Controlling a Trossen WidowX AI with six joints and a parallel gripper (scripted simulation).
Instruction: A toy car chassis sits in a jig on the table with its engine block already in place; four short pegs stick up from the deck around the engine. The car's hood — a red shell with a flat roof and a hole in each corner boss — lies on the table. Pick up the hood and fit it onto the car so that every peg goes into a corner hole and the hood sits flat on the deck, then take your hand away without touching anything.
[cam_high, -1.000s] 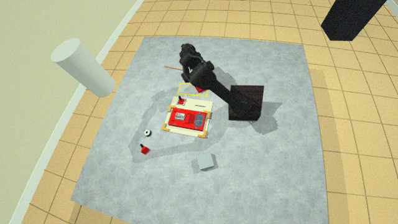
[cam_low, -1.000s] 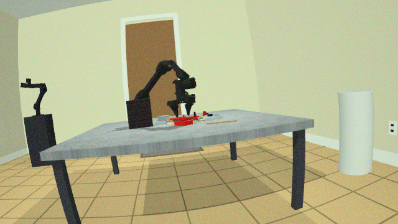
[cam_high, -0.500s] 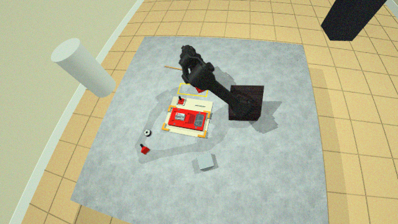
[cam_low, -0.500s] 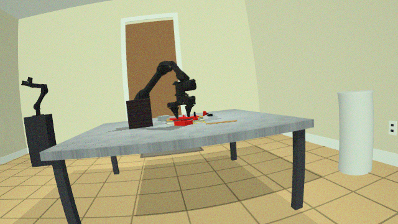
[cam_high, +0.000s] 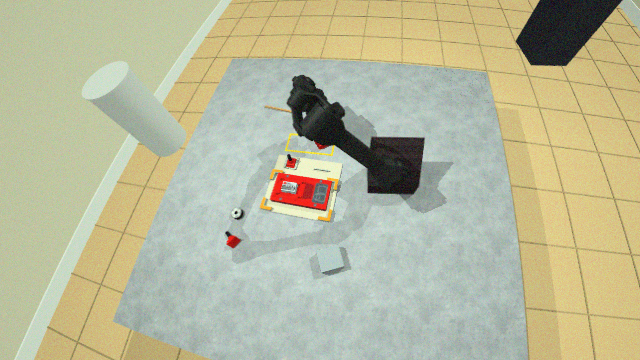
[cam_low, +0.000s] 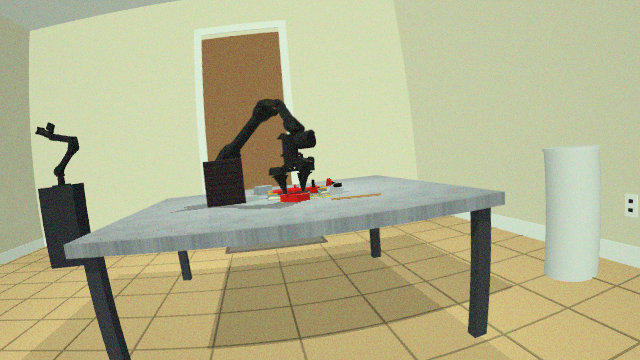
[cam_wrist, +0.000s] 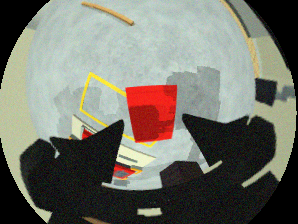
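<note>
The red hood lies 1 cm below my gripper tip. Also, from my gripper tip: wheel (30 cm ahead, 32 cm to the left, 2 cm below); then thin wooden stick (18 cm ahead, 16 cm to the right, 3 cm below); then engine block (11 cm ahead, 23 cm to the left, 1 cm below).
</note>
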